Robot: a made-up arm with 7 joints.
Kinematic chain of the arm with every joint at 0, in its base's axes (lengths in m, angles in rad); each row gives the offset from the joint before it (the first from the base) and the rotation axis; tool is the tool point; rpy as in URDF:
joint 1: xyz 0 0 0.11 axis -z
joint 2: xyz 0 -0.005 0.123 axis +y
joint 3: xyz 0 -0.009 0.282 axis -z
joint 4: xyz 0 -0.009 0.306 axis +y
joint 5: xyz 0 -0.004 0.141 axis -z
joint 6: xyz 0 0 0.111 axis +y
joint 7: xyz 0 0 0.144 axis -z
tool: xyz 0 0 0 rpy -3.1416 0 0
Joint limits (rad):
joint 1: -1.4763..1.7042
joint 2: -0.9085..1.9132
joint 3: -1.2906..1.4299
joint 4: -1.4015..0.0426
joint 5: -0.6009..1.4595
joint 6: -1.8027..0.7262
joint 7: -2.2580..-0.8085
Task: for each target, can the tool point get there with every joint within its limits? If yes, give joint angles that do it. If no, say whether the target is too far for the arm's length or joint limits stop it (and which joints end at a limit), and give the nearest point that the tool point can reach.
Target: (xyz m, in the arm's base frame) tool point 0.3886 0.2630 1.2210
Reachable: no: too far | nearest point 0.3498 0.2367 1.1222 | short by 0.109 m
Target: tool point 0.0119 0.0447 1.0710
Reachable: yes | joints -1.1868 0.3103 -0.4154 -0.4166 0.9719 -1.3738 -1.6777
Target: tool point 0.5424 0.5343 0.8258
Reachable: yes | joints -0.8459 1.0670 -0.0708 -0.4356 0.8162 0.1326 -1.9640
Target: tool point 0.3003 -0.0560 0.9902
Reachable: yes | joints 0.3656 0.6667 -0.0136 -0.4911 0.6467 -1.3817 -1.2433
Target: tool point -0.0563 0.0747 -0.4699
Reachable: no: joint limits stop it (at a limit: joint 1, joint 2, joint 3, joint 4, joint 6) | nearest point -0.1760 0.5285 -0.0369 | short by 0.639 m
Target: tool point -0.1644 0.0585 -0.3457
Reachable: no: joint limits stop it (at a limit: joint 1, joint 2, joint 3, joint 4, joint 6) | nearest point -0.1794 0.5130 -0.0188 | short by 0.560 m
